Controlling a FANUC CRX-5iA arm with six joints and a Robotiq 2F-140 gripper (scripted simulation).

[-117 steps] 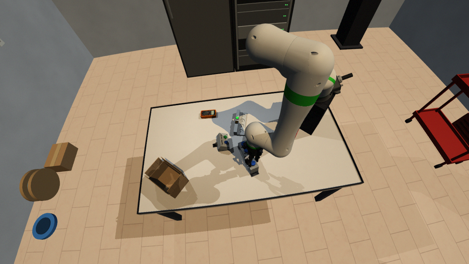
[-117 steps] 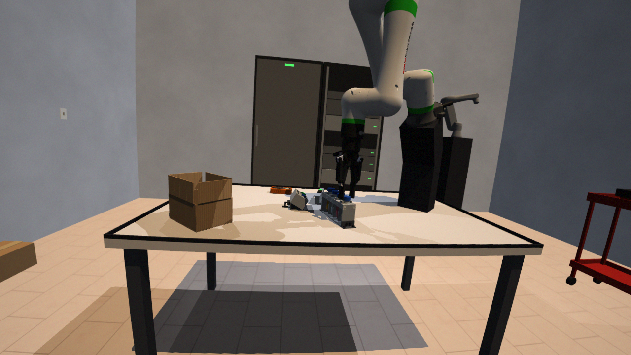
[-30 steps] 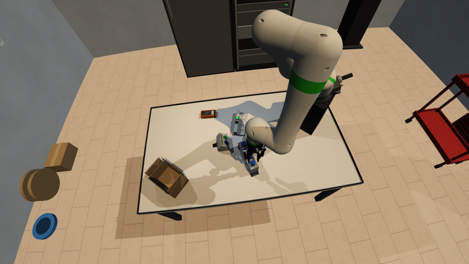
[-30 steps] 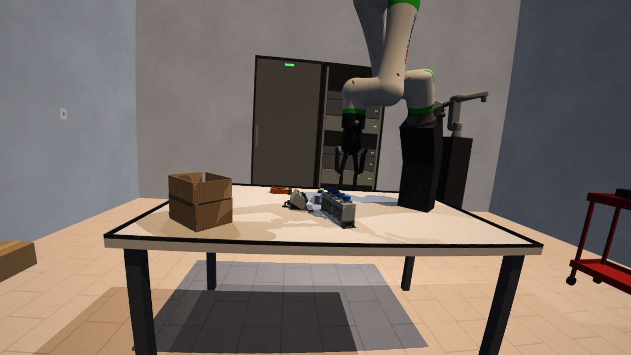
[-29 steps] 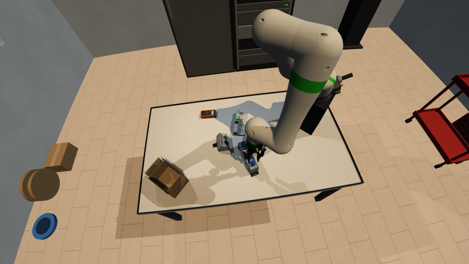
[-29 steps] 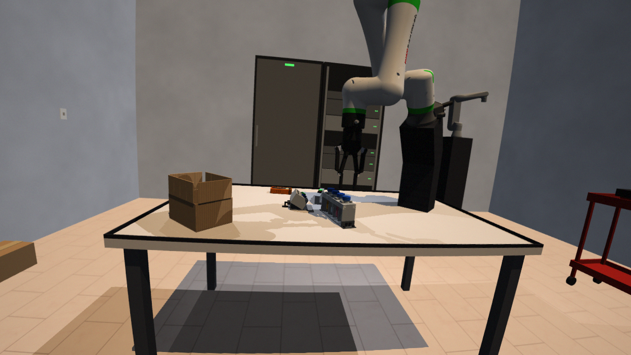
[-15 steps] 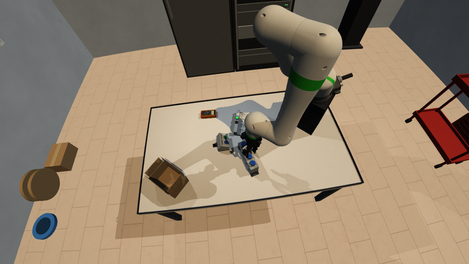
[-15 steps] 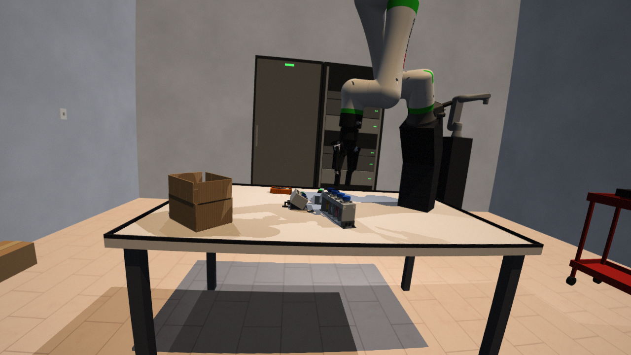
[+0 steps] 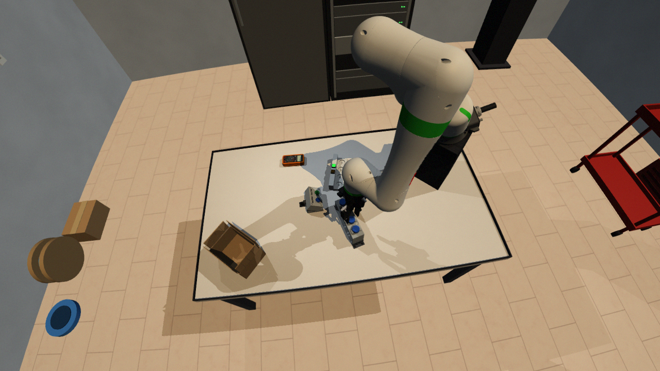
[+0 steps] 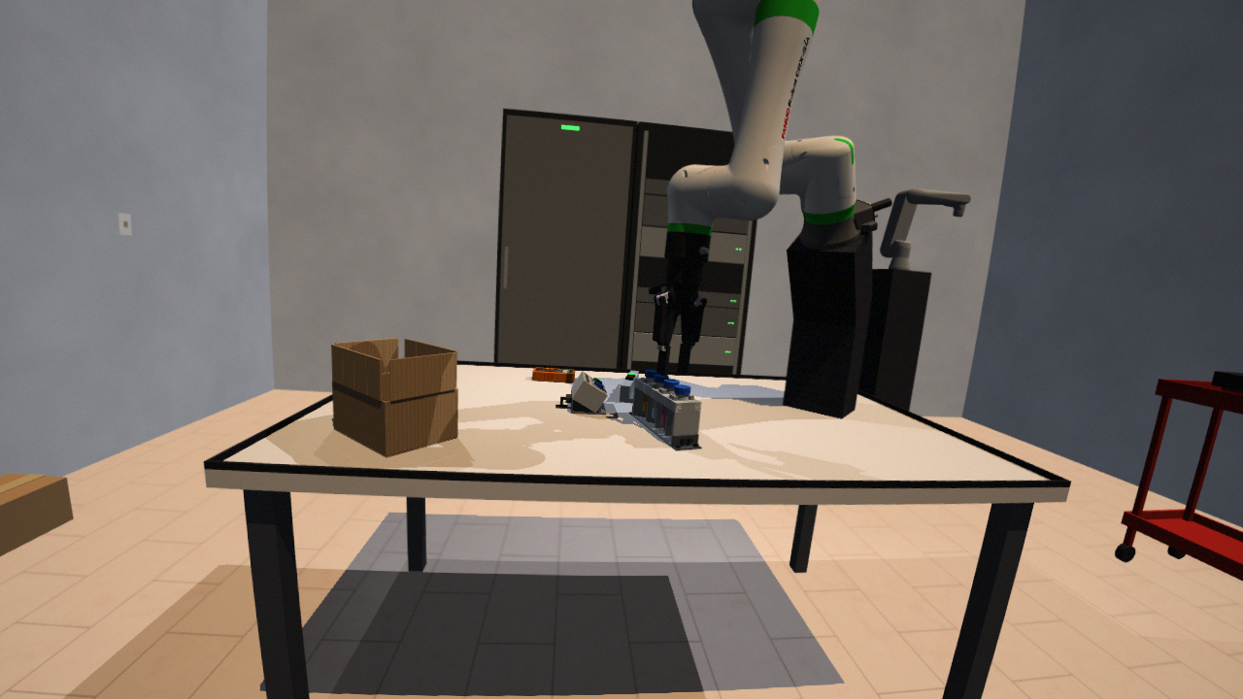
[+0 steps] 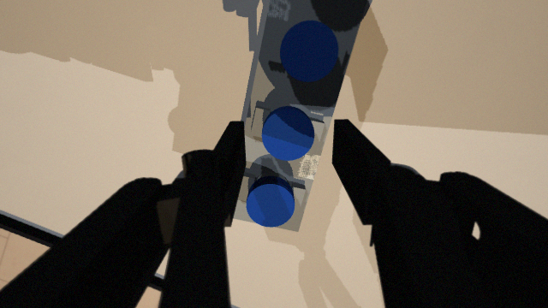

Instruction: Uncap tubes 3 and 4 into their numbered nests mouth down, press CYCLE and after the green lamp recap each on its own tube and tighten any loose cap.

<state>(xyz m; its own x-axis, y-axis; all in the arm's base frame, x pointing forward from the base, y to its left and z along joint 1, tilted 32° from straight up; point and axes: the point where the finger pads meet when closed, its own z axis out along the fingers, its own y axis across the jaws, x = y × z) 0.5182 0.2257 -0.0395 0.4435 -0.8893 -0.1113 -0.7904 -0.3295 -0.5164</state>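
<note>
My gripper is now 5 cm to the left of the blue cap, 5 cm above it and 2 cm short of it. From my hand the other things lie so: blue cycle key 16 cm to the right, 15 cm ahead, 10 cm below; key housing 18 cm to the right, 17 cm ahead, 11 cm below; green ready key 20 cm to the right, 15 cm ahead, 10 cm below.
</note>
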